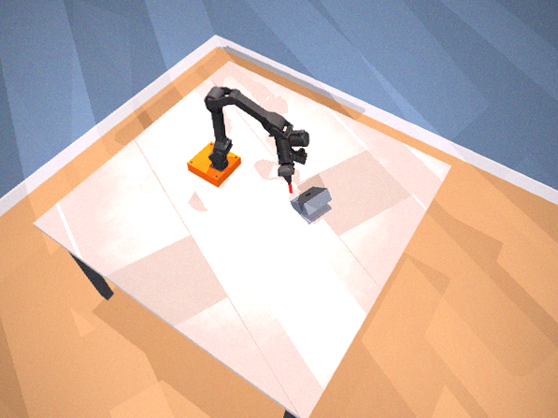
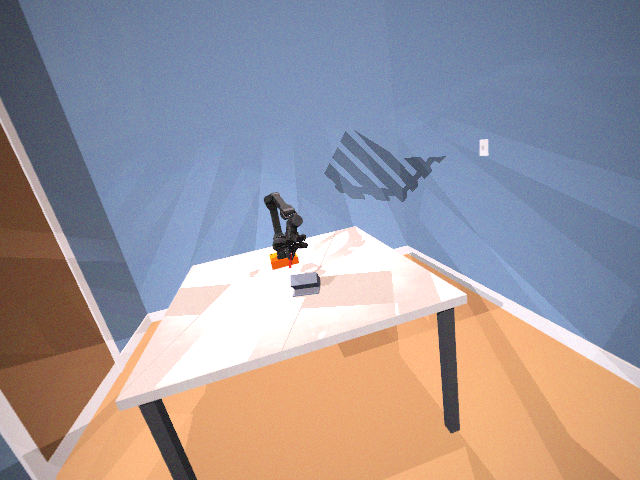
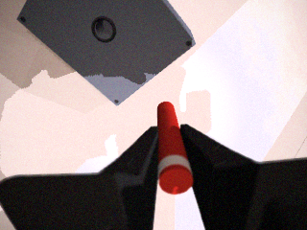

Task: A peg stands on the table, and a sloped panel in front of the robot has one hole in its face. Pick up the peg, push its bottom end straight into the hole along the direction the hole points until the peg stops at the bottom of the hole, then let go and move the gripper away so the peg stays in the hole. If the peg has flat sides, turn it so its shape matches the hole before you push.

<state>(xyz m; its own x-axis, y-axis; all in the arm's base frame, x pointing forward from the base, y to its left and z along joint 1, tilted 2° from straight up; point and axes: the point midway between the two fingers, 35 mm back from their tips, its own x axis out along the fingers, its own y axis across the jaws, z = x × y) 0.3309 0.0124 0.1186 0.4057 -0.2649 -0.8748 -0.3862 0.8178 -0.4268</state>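
My gripper tip is 8 cm short of the grey sloped panel, 4 cm to the right of it and 10 cm above it. Round my gripper tip: round red peg 1 cm behind, 1 cm above.
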